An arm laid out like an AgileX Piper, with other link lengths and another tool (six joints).
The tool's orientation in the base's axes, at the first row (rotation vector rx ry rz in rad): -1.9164, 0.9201, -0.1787
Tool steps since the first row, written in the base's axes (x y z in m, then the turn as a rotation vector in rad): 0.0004, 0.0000, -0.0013, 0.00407, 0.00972, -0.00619; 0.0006, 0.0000, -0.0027, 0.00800, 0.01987, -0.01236; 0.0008, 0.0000, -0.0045, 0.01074, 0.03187, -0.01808; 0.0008, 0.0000, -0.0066, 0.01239, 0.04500, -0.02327; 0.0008, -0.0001, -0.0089, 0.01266, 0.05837, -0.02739; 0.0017, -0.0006, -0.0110, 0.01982, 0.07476, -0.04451; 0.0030, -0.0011, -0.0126, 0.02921, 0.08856, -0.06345; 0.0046, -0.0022, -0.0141, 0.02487, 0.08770, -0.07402
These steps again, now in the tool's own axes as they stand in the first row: 0.0006, 0.0009, 0.0009, -0.00205, 0.00051, 0.01204; 0.0011, 0.0019, 0.0017, -0.00450, 0.00096, 0.02430; 0.0017, 0.0033, 0.0027, -0.00912, 0.00121, 0.03706; 0.0022, 0.0050, 0.0038, -0.01539, 0.00132, 0.04981; 0.0028, 0.0069, 0.0050, -0.02307, 0.00122, 0.06151; 0.0043, 0.0082, 0.0061, -0.02465, 0.00737, 0.08545; 0.0060, 0.0090, 0.0073, -0.02249, 0.01447, 0.10957; 0.0082, 0.0096, 0.0080, -0.02234, 0.02558, 0.11241
